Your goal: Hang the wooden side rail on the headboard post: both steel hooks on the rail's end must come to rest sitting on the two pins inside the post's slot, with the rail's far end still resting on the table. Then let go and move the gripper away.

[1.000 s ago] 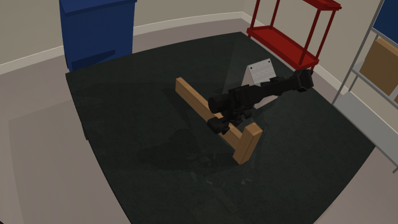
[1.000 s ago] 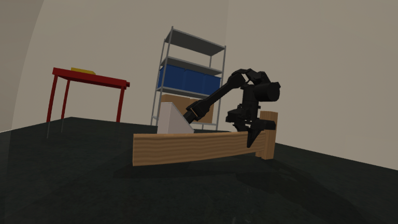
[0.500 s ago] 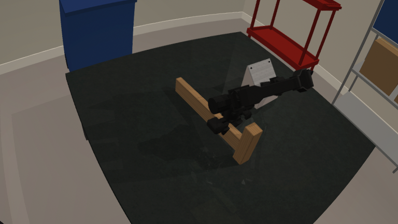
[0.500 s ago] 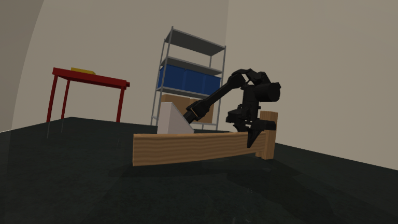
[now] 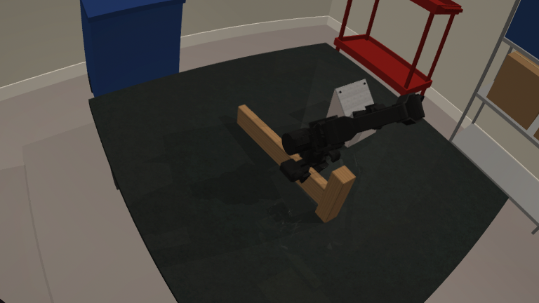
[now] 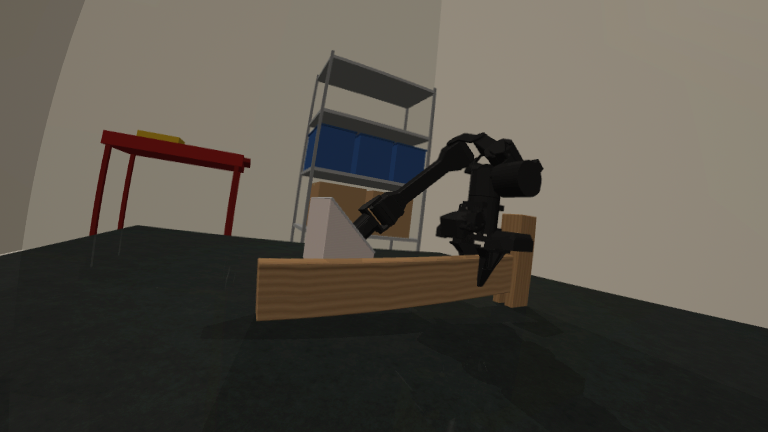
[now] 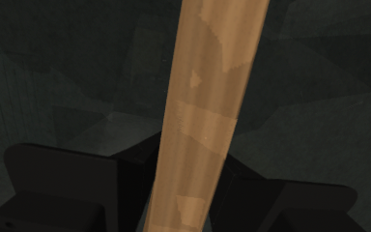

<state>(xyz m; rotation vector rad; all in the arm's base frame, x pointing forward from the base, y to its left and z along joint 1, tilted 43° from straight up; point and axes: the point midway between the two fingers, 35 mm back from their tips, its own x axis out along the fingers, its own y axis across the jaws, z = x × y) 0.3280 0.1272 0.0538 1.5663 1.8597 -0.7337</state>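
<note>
Now: gripper tip 110 mm to the right of the upright headboard post, 40 mm below it and 10 mm past it.
</note>
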